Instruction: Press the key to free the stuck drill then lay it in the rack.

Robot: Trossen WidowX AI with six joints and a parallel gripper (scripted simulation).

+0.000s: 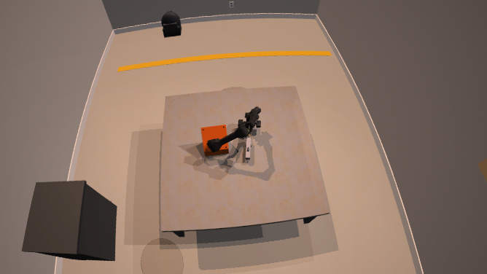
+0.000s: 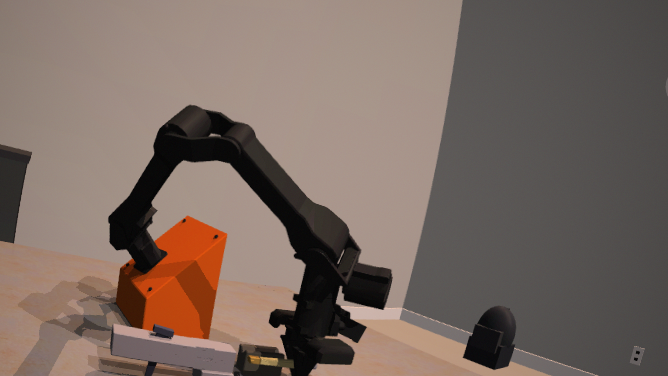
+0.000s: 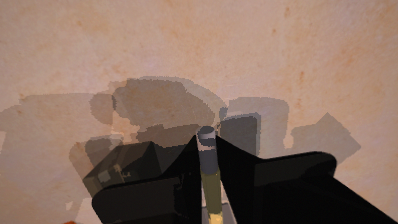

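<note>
Now: gripper tip 1 cm past the drill, 4 cm to the left of it and 3 cm below it. The rest, counted from my gripper tip: olive-grey rack 8 cm behind, 1 cm to the right; then key 7 cm behind, 22 cm to the right, 4 cm above.
</note>
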